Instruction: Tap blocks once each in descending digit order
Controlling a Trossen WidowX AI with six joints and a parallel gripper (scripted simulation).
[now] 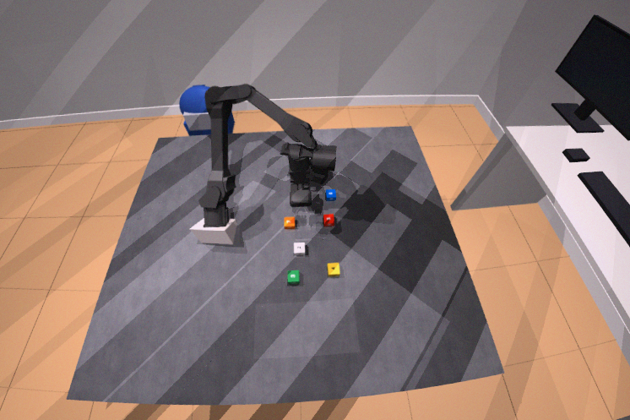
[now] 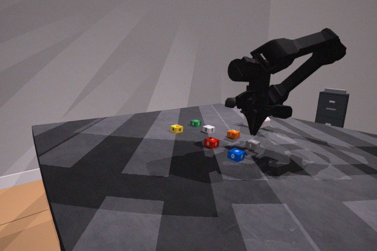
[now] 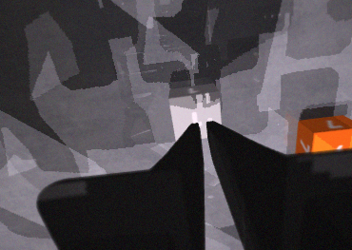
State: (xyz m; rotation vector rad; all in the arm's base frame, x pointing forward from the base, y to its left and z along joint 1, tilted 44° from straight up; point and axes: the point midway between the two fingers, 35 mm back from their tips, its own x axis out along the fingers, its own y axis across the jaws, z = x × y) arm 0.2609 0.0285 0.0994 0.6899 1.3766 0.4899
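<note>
Now: gripper tip 3 cm above the grey block 1. From my gripper tip the other things lie so: orange block 7: 9 cm to the right, 5 cm behind, 3 cm below; red block 8: 9 cm to the right, 8 cm ahead, 3 cm below; blue block 0: 10 cm ahead, 3 cm below.
</note>
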